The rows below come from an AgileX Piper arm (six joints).
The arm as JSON. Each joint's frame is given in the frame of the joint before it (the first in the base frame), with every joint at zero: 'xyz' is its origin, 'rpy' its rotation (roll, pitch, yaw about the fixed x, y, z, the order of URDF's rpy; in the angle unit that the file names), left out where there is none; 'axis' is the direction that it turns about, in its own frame. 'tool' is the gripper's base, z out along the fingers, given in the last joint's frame.
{
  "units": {
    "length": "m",
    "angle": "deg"
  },
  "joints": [
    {
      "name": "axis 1",
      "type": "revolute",
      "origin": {
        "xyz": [
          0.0,
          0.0,
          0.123
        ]
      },
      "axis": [
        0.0,
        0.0,
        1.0
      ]
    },
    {
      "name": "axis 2",
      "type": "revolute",
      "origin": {
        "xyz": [
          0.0,
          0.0,
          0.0
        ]
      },
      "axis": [
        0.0,
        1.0,
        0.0
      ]
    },
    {
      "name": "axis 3",
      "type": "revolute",
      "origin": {
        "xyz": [
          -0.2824,
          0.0,
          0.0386
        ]
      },
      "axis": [
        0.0,
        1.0,
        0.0
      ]
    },
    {
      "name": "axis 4",
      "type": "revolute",
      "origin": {
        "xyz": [
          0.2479,
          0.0,
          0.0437
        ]
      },
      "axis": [
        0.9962,
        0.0,
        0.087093
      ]
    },
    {
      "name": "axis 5",
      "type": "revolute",
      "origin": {
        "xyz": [
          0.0,
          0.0,
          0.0
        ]
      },
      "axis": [
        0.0,
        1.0,
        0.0
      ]
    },
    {
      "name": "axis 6",
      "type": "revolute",
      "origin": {
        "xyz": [
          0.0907,
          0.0,
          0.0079
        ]
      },
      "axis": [
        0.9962,
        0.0,
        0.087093
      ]
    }
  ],
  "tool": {
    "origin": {
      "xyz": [
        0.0,
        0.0,
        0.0
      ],
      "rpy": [
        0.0,
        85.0,
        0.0
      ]
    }
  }
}
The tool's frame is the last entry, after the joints.
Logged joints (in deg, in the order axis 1, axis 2, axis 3, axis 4, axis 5, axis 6), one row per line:
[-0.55, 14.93, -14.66, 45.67, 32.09, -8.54]
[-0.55, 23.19, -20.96, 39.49, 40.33, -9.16]
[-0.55, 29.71, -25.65, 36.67, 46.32, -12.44]
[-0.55, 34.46, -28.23, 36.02, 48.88, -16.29]
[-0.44, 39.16, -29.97, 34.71, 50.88, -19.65]
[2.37, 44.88, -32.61, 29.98, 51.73, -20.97]
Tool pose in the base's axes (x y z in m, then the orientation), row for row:
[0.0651, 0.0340, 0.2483, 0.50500, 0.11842, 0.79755, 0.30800]
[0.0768, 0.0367, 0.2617, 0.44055, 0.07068, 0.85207, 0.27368]
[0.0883, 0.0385, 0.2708, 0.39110, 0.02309, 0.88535, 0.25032]
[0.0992, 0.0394, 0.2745, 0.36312, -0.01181, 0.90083, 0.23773]
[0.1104, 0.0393, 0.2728, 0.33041, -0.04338, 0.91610, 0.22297]
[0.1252, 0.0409, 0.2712, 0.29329, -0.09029, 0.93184, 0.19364]
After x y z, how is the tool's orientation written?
As a quaternion, w x y z.
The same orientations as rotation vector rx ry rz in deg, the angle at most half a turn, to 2 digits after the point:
[16.37, 110.27, 42.58]
[10.06, 121.23, 38.94]
[3.36, 128.86, 36.43]
[-1.74, 132.86, 35.06]
[-6.50, 137.26, 33.41]
[-13.78, 142.20, 29.55]

